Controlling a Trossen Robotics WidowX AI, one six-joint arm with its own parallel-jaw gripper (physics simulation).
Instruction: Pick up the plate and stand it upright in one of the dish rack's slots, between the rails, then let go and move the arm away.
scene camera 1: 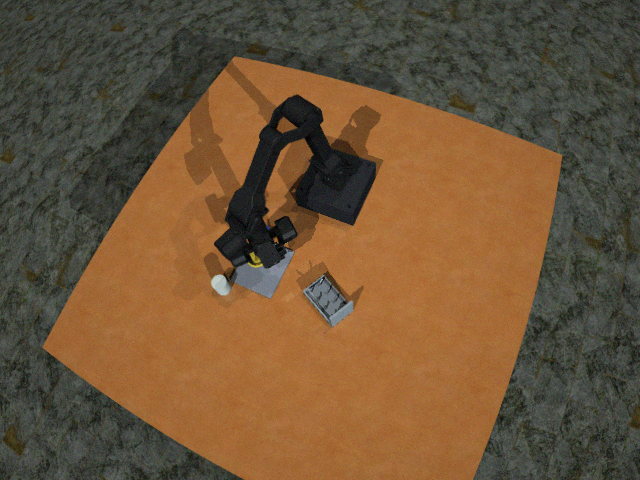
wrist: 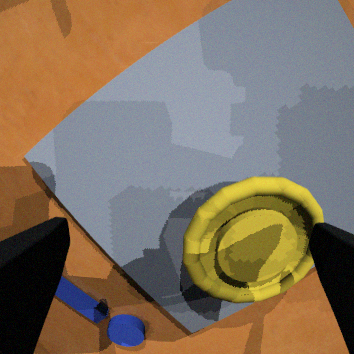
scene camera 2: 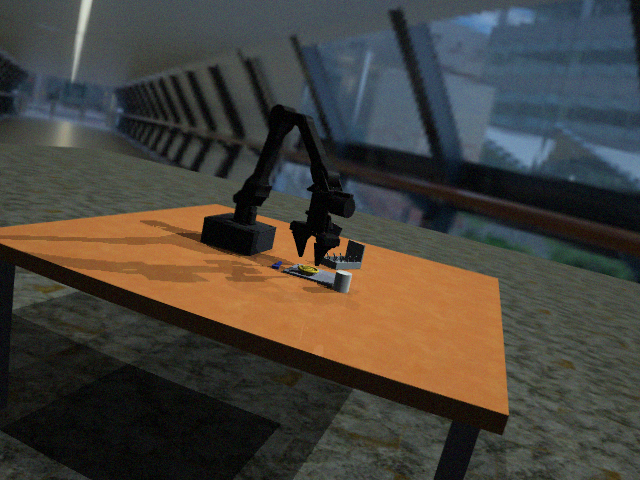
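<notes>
The yellow plate point(scene camera 1: 254, 259) point(scene camera 2: 308, 269) point(wrist: 255, 245) lies on the grey board point(scene camera 1: 266, 286) point(scene camera 2: 324, 277) point(wrist: 125, 140), near one corner of it. My gripper point(scene camera 2: 310, 259) point(wrist: 194, 235) is wide open and empty, pointing down above the board. In the wrist view the plate is between the fingers but much closer to the right finger, whose tip overlaps the rim; contact cannot be told. The arm hides part of the plate in scene camera 1. The grey dish rack point(scene camera 1: 342, 313) point(scene camera 2: 355, 251) stands apart from the board, with short pegs and a tall end panel.
A white cylinder point(scene camera 1: 220, 284) point(scene camera 2: 342, 281) stands beside the board, on the side away from the rack. A blue bar point(wrist: 80, 300) and a short blue cylinder point(wrist: 126, 330) lie on the orange table point(scene camera 1: 413, 310) point(scene camera 2: 413, 330) near the board's corner.
</notes>
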